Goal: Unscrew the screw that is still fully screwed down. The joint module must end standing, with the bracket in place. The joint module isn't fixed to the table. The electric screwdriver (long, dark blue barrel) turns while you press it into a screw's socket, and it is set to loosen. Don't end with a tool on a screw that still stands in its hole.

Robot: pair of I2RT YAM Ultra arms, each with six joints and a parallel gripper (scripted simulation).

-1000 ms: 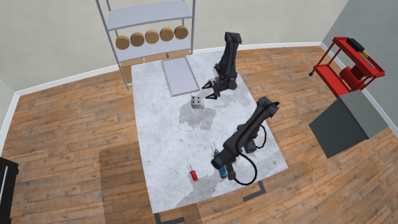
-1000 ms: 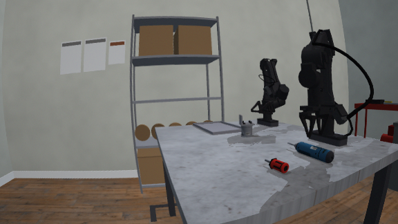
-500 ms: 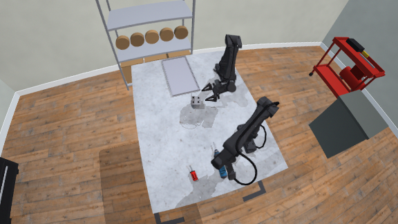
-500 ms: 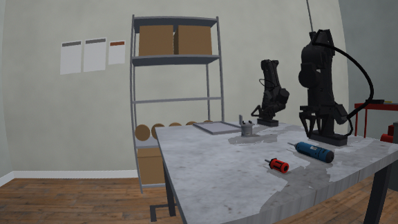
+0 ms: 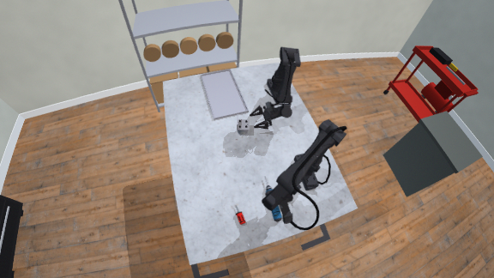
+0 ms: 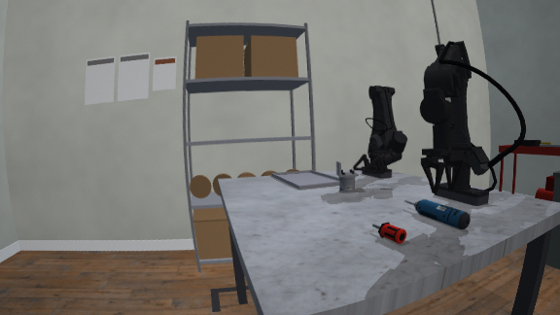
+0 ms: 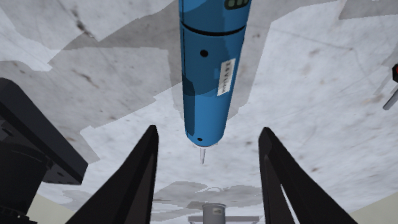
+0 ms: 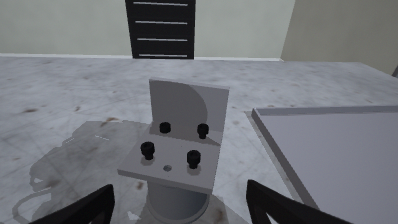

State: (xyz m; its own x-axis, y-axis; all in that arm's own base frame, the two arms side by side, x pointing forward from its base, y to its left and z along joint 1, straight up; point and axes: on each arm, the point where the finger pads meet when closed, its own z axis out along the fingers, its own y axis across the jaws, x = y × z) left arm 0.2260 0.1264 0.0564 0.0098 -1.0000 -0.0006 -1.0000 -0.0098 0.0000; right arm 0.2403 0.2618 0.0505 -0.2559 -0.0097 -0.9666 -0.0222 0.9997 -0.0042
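The grey bracket lies 6 cm ahead of my right hand and 1 cm to the left of it. The rest, counted from my right hand: screw: 8 cm ahead, 2 cm to the left, 1 cm below; then bit: 33 cm to the left, 6 cm below; then joint module: 6 cm ahead, 1 cm to the left, 5 cm below.
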